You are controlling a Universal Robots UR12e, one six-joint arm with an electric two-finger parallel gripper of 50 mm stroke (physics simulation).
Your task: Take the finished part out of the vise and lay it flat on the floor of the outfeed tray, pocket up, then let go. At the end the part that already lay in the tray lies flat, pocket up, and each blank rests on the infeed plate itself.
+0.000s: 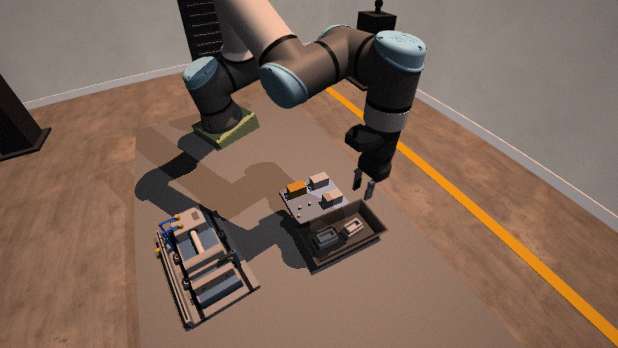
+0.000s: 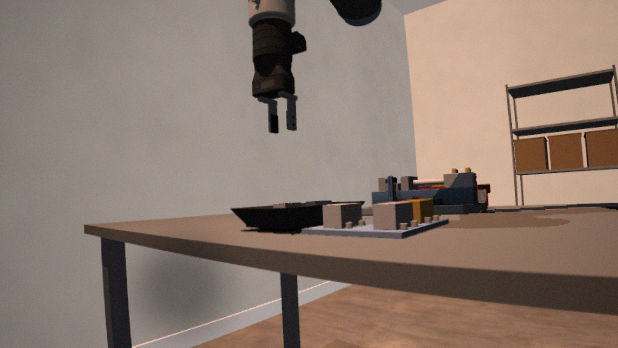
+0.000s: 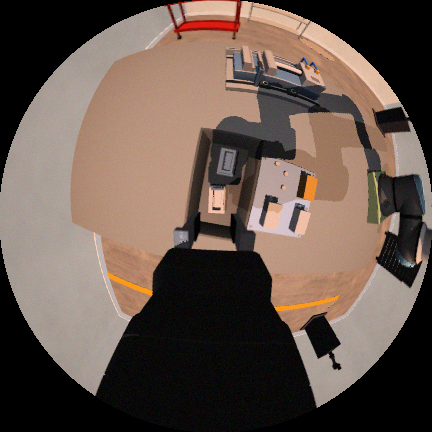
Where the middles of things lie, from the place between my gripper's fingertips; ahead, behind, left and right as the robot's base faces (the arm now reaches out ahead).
Now: the infeed plate (image 2: 367, 230) 17 cm behind my hand, 5 cm to the right of it and 18 cm below it.
